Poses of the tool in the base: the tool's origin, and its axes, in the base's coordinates. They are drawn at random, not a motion.
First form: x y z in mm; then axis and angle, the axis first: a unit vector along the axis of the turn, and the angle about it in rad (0 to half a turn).
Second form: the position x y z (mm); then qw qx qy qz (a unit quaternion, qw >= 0). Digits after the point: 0 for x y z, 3 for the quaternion.
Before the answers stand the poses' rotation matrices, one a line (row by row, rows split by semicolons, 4 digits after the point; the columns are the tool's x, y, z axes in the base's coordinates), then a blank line. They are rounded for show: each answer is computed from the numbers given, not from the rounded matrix.
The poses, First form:
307 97 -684 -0.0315 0.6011 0.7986 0.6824
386 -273 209 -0.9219 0.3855 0.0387 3.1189
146 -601 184 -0.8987 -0.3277 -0.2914 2.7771
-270 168 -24 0.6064 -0.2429 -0.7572 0.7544
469 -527 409 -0.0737 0.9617 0.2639 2.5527
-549 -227 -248 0.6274 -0.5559 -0.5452 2.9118
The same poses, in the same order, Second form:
0.7763 -0.5079 0.3734; 0.4994 0.8570 0.1274; -0.3847 0.0876 0.9189
0.6998 -0.7116 -0.0626; -0.7098 -0.7026 0.0508; -0.0801 0.0089 -0.9967
0.6280 0.6736 0.3898; 0.4658 -0.7266 0.5051; 0.6234 -0.1357 -0.7700
0.8284 0.4786 -0.2909; -0.5585 0.7447 -0.3654; 0.0418 0.4652 0.8842
-0.8216 -0.2764 0.4986; 0.0168 0.8625 0.5058; -0.5698 0.4239 -0.7040
-0.1967 -0.5643 -0.8018; -0.8126 -0.3637 0.4553; -0.5486 0.7412 -0.3870

307 97 -684 0.942 -0.011 0.201 0.267
386 -273 209 0.011 -0.922 0.385 0.039
146 -601 184 0.181 -0.884 -0.322 -0.287
-270 168 -24 0.930 0.223 -0.089 -0.279
469 -527 409 0.290 -0.071 0.920 0.253
-549 -227 -248 0.115 0.623 -0.552 -0.542

